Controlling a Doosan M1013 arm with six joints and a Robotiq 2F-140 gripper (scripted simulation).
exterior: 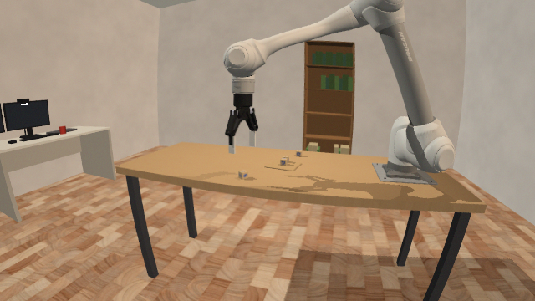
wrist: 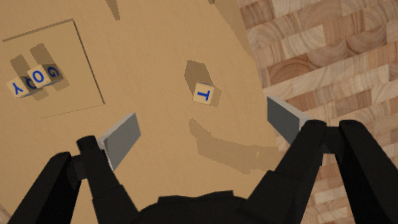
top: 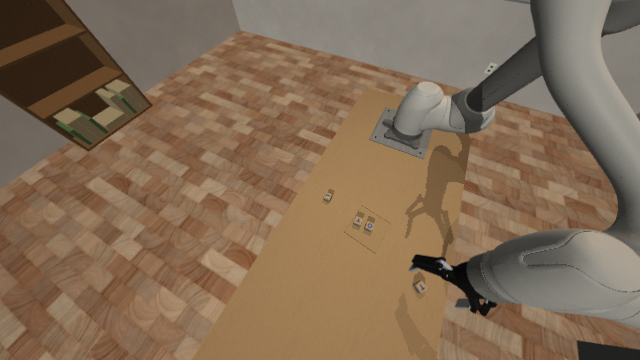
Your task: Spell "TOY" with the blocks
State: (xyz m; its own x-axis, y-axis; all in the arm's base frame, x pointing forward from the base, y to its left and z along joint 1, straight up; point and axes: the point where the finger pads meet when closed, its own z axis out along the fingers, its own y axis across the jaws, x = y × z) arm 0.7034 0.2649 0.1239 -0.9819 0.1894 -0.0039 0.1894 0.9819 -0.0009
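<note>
Now: the T block 11 cm below my hand. The rest, counted from my hand: O block: 23 cm to the right, 11 cm below, 11 cm behind; then thin mat: 23 cm to the right, 13 cm below, 11 cm behind; then Y block: 28 cm to the right, 11 cm below, 11 cm behind.
</note>
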